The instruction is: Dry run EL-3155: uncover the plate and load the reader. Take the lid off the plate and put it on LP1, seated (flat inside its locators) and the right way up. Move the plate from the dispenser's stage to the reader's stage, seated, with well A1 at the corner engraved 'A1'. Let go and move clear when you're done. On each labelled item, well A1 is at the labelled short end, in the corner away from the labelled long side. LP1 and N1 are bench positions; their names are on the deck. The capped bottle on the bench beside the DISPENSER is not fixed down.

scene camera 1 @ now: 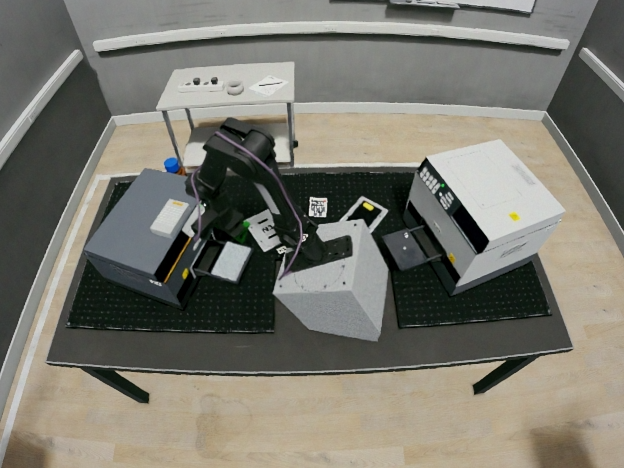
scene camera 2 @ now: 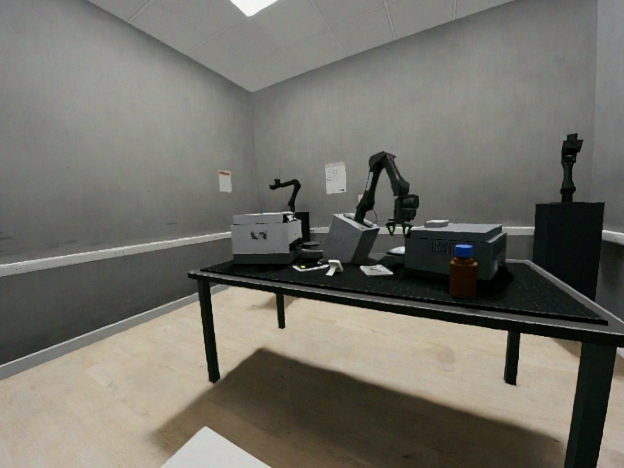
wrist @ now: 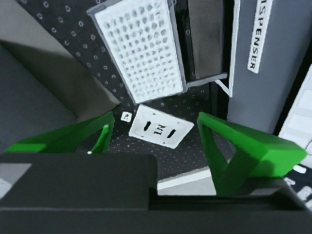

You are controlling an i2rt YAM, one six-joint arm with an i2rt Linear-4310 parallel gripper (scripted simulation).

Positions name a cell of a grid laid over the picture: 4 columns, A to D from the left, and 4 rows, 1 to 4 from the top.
Observation:
In view: my gripper (wrist: B2) and a well plate (scene camera 1: B3).

